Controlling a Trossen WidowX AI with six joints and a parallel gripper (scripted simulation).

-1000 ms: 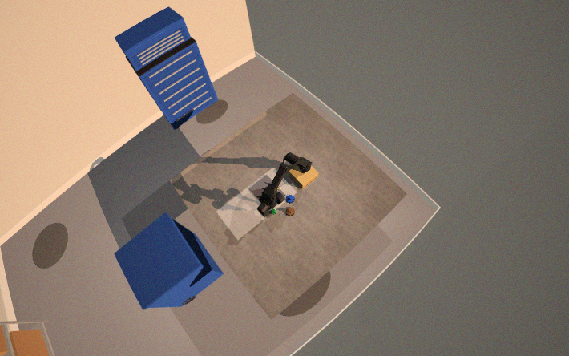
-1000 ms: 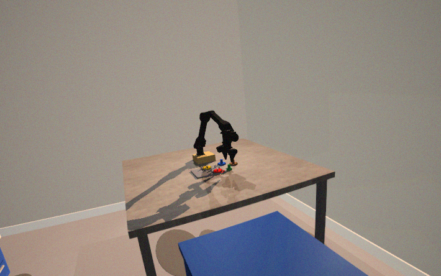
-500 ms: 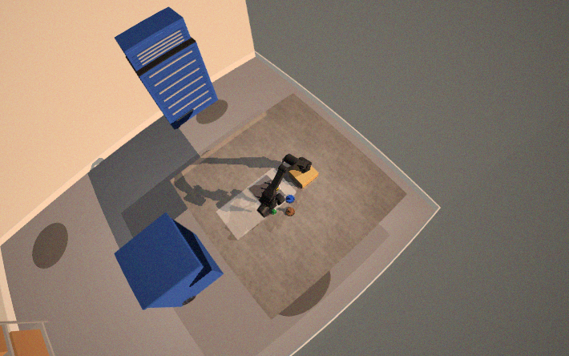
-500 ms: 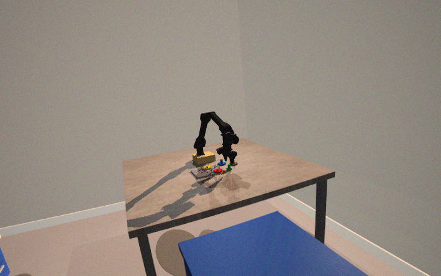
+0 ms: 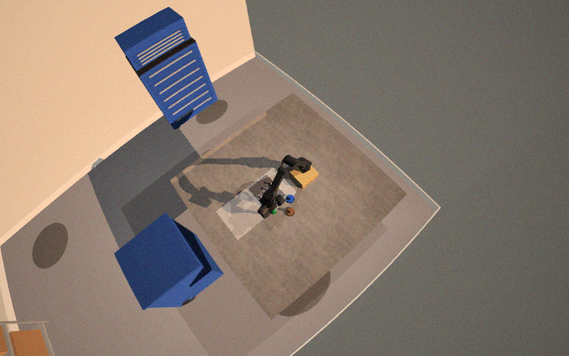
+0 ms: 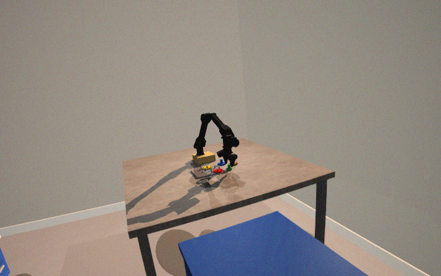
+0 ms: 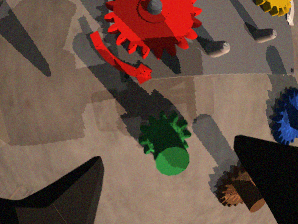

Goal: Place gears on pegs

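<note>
My gripper tip is now 2 cm short of the red gear, 9 cm to the left of it and 2 cm above it. Round my gripper tip: green gear: 2 cm below; then blue gear: 15 cm behind, 2 cm to the right, 2 cm below; then brown gear: 10 cm behind, 6 cm to the left, 2 cm below.
</note>
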